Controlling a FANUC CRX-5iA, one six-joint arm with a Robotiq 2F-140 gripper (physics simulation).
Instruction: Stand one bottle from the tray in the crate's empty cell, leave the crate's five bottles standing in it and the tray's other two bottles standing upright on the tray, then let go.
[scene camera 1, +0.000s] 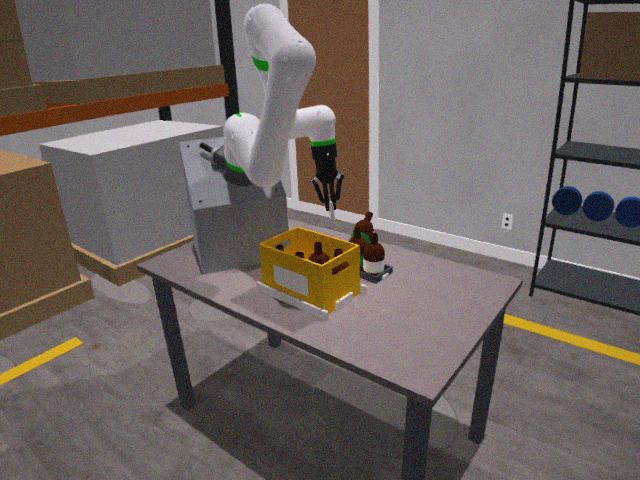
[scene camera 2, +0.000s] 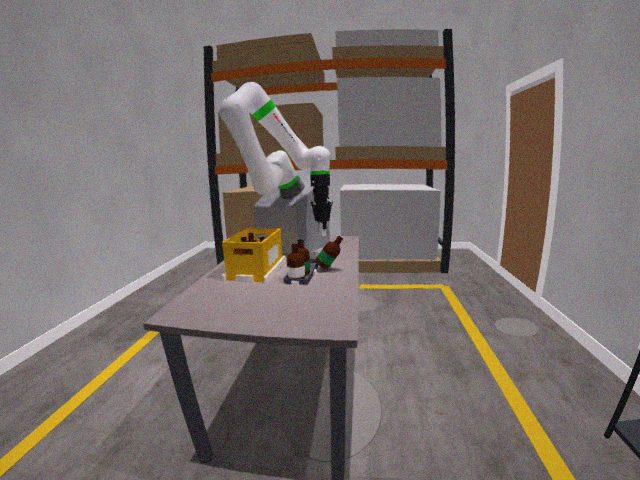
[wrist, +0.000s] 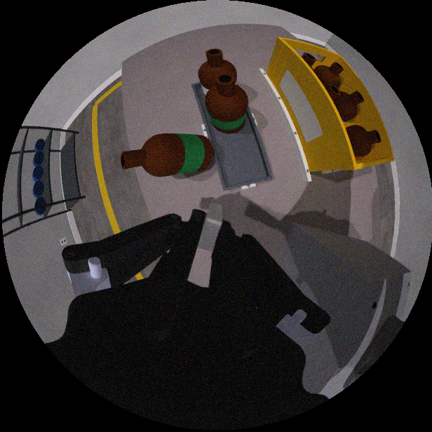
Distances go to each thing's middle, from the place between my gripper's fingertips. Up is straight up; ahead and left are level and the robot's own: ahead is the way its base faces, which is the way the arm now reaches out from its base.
I see the white-label bottle (wrist: 215, 64) 22 cm ahead of my hand, 15 cm to the right of it and 5 cm below it.
